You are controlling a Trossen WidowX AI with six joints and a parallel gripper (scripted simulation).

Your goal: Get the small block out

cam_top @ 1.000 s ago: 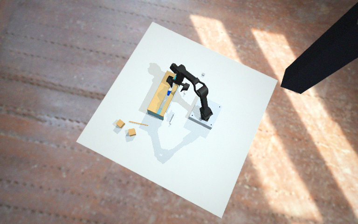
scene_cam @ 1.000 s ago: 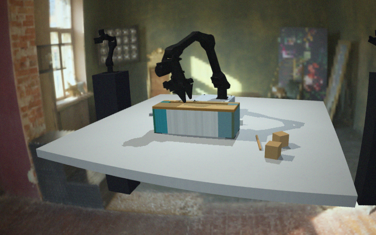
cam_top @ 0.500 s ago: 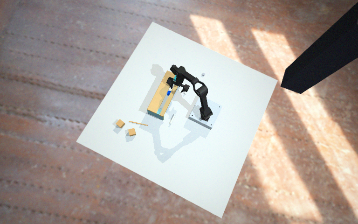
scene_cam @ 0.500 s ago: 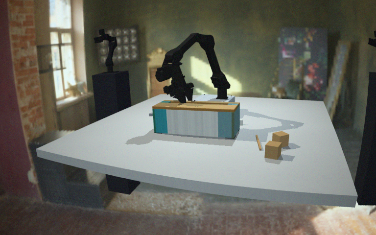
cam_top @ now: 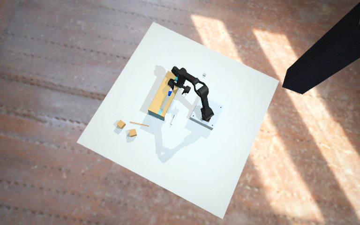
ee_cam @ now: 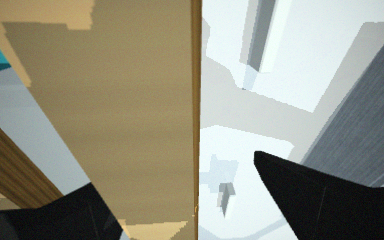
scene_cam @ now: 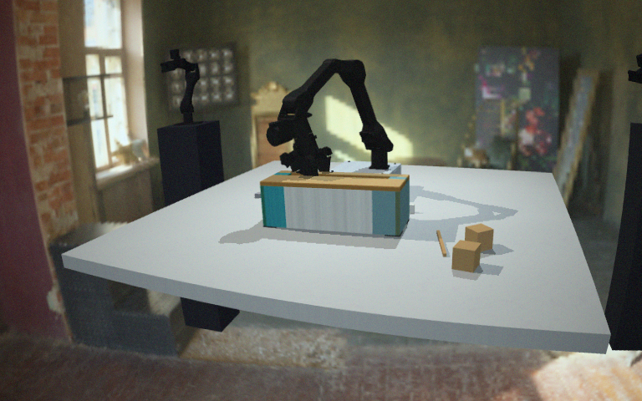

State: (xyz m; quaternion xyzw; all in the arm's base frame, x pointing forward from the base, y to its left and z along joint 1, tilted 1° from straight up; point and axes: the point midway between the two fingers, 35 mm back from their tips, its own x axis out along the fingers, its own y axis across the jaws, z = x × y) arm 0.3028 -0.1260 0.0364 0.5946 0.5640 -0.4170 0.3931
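The blue block lies 50 mm ahead of my gripper tip and 40 mm to the left of it. Also, from my gripper tip: long box 40 mm ahead, 60 mm to the left, 20 mm below; then thin wooden stick 200 mm ahead, 360 mm to the left, 80 mm below; then grey cube 160 mm behind, 280 mm to the right, 80 mm below.
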